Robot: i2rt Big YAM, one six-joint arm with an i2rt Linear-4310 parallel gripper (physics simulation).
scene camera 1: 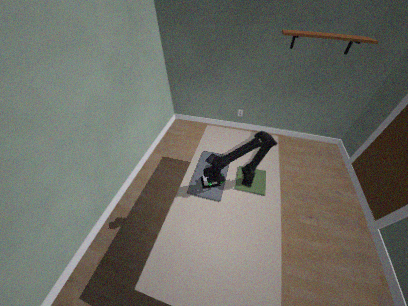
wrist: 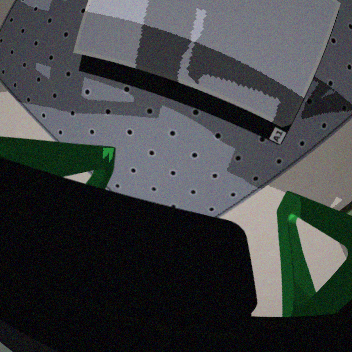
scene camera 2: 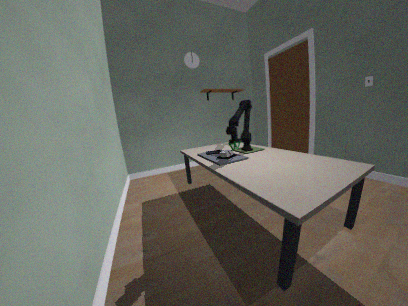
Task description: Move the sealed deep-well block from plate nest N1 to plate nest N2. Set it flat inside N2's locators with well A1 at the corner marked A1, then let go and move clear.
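Seen in the pictures: gripper, between the fingertips: (scene camera 1: 215, 184) (wrist: 201, 180) (scene camera 2: 235, 149); arm's base, origin of its link: (scene camera 1: 247, 180) (scene camera 2: 247, 149).
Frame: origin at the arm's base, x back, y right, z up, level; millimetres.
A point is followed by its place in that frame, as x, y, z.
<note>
The sealed deep-well block (scene camera 1: 205, 179) {-343, -181, 55} (scene camera 2: 226, 154) {-336, -212, 40} (wrist: 215, 37) {-294, -156, 54} is a pale, flat-topped box on the dark perforated board (scene camera 1: 197, 190) {-374, -282, 1} (scene camera 2: 239, 159) {-255, -306, 1} (wrist: 172, 152) {-241, -230, 1}. The wrist view shows a black nest edge (wrist: 170, 90) {-283, -199, 13} along its near side, with a white A1 tag (wrist: 277, 135) {-215, -151, 13} at the near right corner. I cannot tell from a label which nest this is. The block's far side is cut off there. My gripper (scene camera 1: 216, 183) {-238, -200, 67} (scene camera 2: 235, 145) {-238, -200, 67} (wrist: 201, 180) {-238, -200, 67} is open and empty, its green fingers above the board on the near side of the block.
The arm's base stands on a green plate (scene camera 1: 258, 187) {106, -33, 0} (scene camera 2: 256, 149) {85, -57, 0} beside the board. In scene camera 2, another dark low shape (scene camera 2: 213, 152) {-375, 66, 13} lies on the board near the block. Both rest on the pale table (scene camera 1: 225, 240) {-7, -556, -12} (scene camera 2: 300, 180) {-152, -846, -12}. A wall shelf (scene camera 1: 330, 36) (scene camera 2: 222, 91) is far behind.
</note>
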